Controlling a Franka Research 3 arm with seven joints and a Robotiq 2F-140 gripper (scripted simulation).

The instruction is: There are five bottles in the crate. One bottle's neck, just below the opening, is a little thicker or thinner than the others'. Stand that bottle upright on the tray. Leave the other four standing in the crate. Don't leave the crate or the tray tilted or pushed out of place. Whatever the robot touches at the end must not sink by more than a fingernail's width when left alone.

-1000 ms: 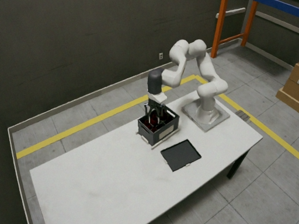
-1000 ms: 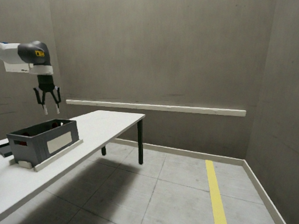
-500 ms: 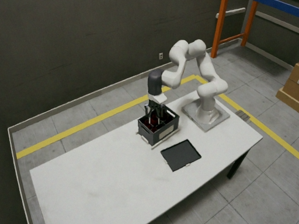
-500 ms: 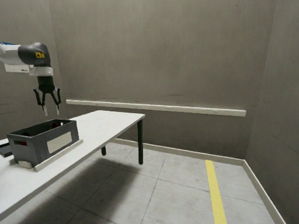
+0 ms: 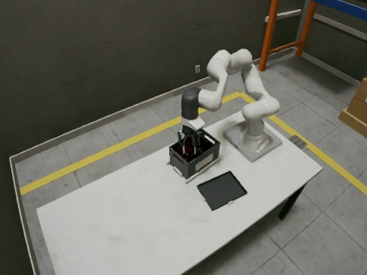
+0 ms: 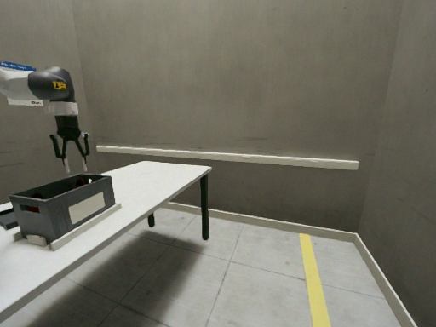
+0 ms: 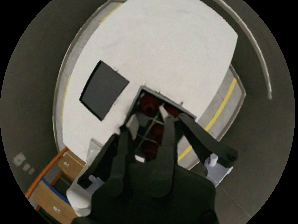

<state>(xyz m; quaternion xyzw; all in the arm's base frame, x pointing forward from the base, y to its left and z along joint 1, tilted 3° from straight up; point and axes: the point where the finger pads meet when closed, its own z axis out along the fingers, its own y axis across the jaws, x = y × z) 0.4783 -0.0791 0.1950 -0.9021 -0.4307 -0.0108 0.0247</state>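
Now: hand 150 mm above the dark grey crate, 80 mm past it and 50 mm to the left of it. The rest, counted from my hand: flat black tray: 230 mm to the left, 220 mm below, 80 mm behind.
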